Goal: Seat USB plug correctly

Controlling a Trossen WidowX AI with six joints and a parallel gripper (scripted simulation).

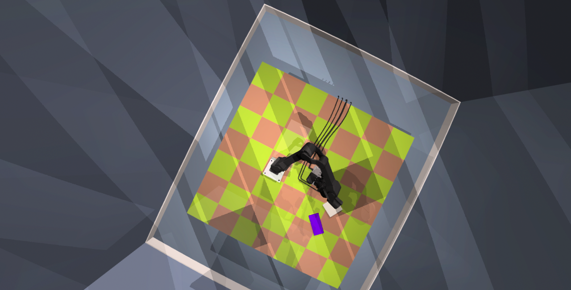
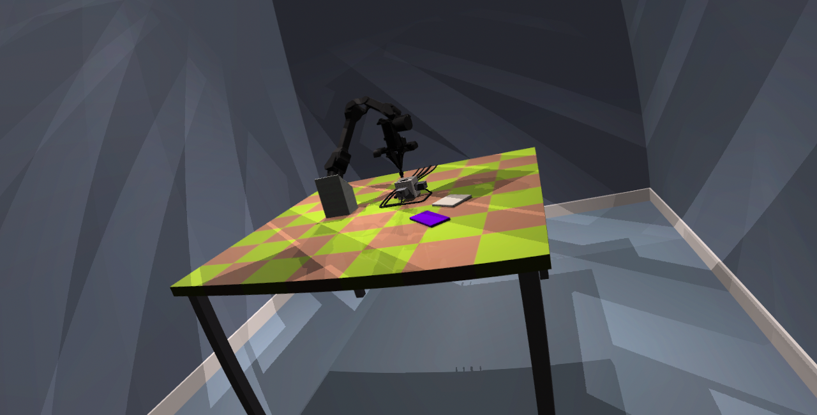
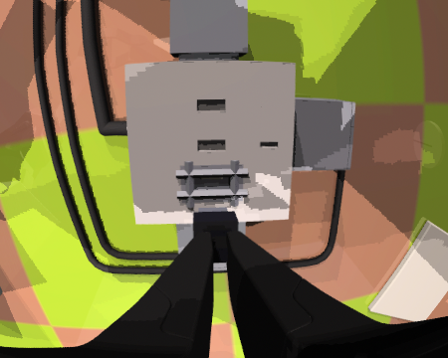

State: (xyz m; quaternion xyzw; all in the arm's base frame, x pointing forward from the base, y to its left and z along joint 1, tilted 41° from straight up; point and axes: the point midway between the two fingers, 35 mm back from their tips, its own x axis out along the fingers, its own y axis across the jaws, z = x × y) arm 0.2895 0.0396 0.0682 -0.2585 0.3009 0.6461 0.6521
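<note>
Right now the black USB plug is 2 cm below my gripper tip. From my gripper tip the other things lie so: white flat plate: 23 cm ahead, 15 cm to the right, 12 cm below; then purple flat block: 19 cm ahead, 32 cm to the right, 12 cm below.
</note>
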